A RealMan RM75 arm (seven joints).
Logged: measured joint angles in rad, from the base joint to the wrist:
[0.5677, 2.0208, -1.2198, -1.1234, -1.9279, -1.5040, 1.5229]
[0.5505, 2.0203, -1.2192, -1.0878, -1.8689, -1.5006, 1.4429]
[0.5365, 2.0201, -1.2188, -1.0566, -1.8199, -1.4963, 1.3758]
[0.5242, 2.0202, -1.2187, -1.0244, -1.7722, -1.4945, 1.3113]
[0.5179, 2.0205, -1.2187, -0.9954, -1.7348, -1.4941, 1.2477]
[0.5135, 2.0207, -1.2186, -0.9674, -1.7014, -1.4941, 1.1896]
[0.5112, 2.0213, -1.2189, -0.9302, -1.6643, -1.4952, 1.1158]
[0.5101, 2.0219, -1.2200, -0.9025, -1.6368, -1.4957, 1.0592]
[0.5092, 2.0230, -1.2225, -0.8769, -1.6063, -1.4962, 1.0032]
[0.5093, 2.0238, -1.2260, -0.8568, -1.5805, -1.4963, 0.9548]
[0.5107, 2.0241, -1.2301, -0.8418, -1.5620, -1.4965, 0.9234]
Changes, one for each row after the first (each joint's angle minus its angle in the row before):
[-0.0172, -0.0005, 0.0006, 0.0356, 0.0590, 0.0034, -0.0800]
[-0.0140, -0.0002, 0.0004, 0.0312, 0.0490, 0.0043, -0.0671]
[-0.0123, 0.0001, 0.0001, 0.0322, 0.0477, 0.0018, -0.0645]
[-0.0063, 0.0003, 0.0000, 0.0290, 0.0374, 0.0004, -0.0636]
[-0.0044, 0.0002, 0.0001, 0.0280, 0.0334, 0.0000, -0.0581]
[-0.0023, 0.0006, -0.0003, 0.0372, 0.0371, -0.0011, -0.0738]
[-0.0011, 0.0006, -0.0011, 0.0277, 0.0275, -0.0005, -0.0566]
[-0.0009, 0.0011, -0.0025, 0.0256, 0.0305, -0.0005, -0.0560]
[0.0001, 0.0008, -0.0035, 0.0201, 0.0258, -0.0001, -0.0484]
[0.0014, 0.0003, -0.0041, 0.0150, 0.0185, -0.0002, -0.0314]

